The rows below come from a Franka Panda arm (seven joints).
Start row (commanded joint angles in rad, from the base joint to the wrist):
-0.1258 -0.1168 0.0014 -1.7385 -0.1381 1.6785 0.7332
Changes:
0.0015 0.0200 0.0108 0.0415 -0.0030 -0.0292 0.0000
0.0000 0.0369 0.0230 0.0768 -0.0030 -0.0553 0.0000
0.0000 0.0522 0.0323 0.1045 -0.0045 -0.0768 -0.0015
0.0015 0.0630 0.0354 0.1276 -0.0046 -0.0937 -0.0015
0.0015 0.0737 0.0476 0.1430 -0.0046 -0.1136 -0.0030
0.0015 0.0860 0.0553 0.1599 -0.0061 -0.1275 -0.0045
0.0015 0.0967 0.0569 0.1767 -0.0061 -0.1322 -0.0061
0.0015 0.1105 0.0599 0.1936 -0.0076 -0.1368 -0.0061
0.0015 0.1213 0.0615 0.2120 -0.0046 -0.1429 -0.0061
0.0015 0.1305 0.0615 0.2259 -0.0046 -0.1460 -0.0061
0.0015 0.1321 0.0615 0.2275 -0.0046 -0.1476 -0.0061
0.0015 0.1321 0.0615 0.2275 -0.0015 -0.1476 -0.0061
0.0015 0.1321 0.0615 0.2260 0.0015 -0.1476 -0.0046
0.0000 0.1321 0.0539 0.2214 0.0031 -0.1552 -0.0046
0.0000 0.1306 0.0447 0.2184 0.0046 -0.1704 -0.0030
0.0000 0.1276 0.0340 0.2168 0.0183 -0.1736 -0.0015
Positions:
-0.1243 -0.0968 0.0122 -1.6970 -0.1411 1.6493 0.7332
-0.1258 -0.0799 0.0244 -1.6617 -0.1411 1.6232 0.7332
-0.1258 -0.0646 0.0337 -1.6340 -0.1426 1.6017 0.7317
-0.1243 -0.0538 0.0368 -1.6109 -0.1427 1.5848 0.7317
-0.1243 -0.0431 0.0490 -1.5955 -0.1427 1.5649 0.7302
-0.1243 -0.0308 0.0567 -1.5786 -0.1442 1.5510 0.7287
-0.1243 -0.0201 0.0583 -1.5618 -0.1442 1.5463 0.7271
-0.1243 -0.0063 0.0613 -1.5449 -0.1457 1.5417 0.7271
-0.1243 0.0045 0.0629 -1.5265 -0.1427 1.5356 0.7271
-0.1243 0.0137 0.0629 -1.5126 -0.1427 1.5325 0.7271
-0.1243 0.0153 0.0629 -1.5110 -0.1427 1.5309 0.7271
-0.1243 0.0153 0.0629 -1.5110 -0.1396 1.5309 0.7271
-0.1243 0.0153 0.0629 -1.5125 -0.1366 1.5309 0.7286
-0.1258 0.0153 0.0553 -1.5171 -0.1350 1.5233 0.7286
-0.1258 0.0138 0.0461 -1.5201 -0.1335 1.5081 0.7302
-0.1258 0.0108 0.0354 -1.5217 -0.1198 1.5049 0.7317

